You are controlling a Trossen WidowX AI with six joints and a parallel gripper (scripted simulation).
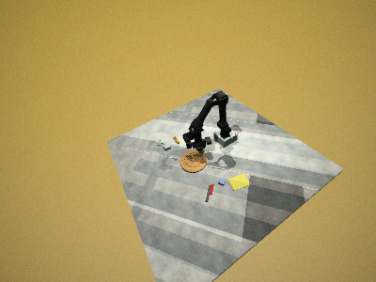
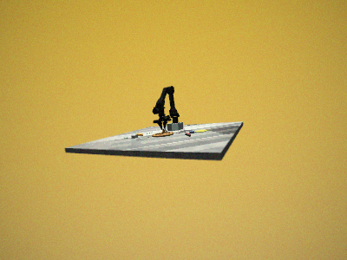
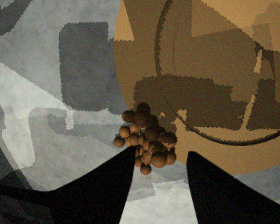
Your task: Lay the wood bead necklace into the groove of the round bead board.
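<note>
The round bead board is 8 cm ahead of my gripper tip, 5 cm to the left of it and 3 cm below it. Round my gripper tip: thin grey stick (18 cm to the left, 5 cm behind, 4 cm below); then small blue block (30 cm to the left, 3 cm below, 3 cm behind); then grey piece (22 cm ahead, 18 cm to the right, 3 cm below).
</note>
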